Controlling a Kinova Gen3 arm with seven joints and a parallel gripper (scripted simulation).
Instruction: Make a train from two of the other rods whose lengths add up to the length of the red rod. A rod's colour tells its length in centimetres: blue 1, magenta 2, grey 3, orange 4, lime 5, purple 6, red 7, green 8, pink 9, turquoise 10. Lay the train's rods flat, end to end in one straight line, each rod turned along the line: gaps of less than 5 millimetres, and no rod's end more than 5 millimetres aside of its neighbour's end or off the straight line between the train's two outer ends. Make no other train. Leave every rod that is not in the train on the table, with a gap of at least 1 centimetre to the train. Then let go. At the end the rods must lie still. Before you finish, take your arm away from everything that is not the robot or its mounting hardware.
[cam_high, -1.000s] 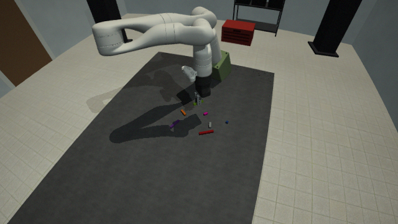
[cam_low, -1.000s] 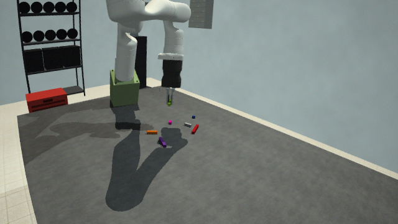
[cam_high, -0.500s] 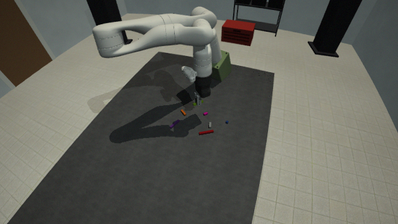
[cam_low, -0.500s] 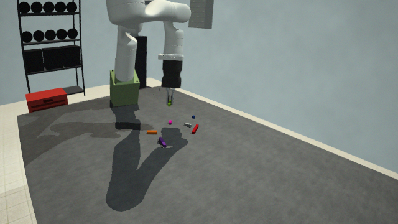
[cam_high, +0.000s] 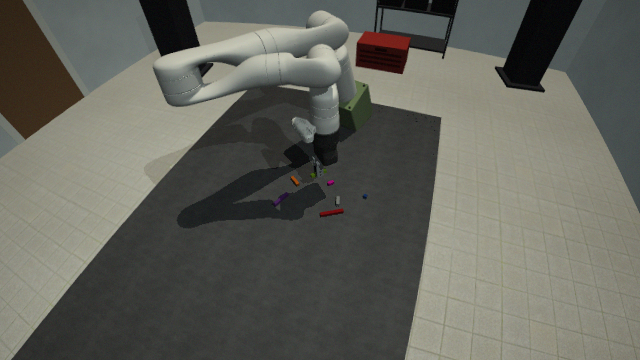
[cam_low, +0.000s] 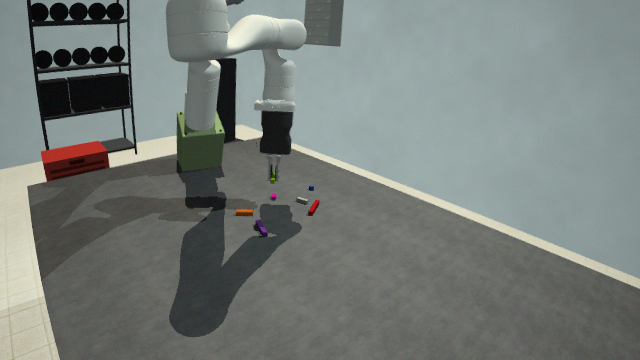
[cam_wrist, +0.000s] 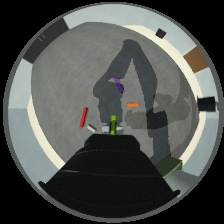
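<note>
Right now my hand is 3 cm past the magenta rod, 3 cm to the right of it and 8 cm above it. From my hand the other things lie so: lime rod 1 cm below; then grey rod 4 cm ahead, 7 cm to the left, 8 cm below; then orange rod 2 cm behind, 8 cm to the right, 8 cm below.
</note>
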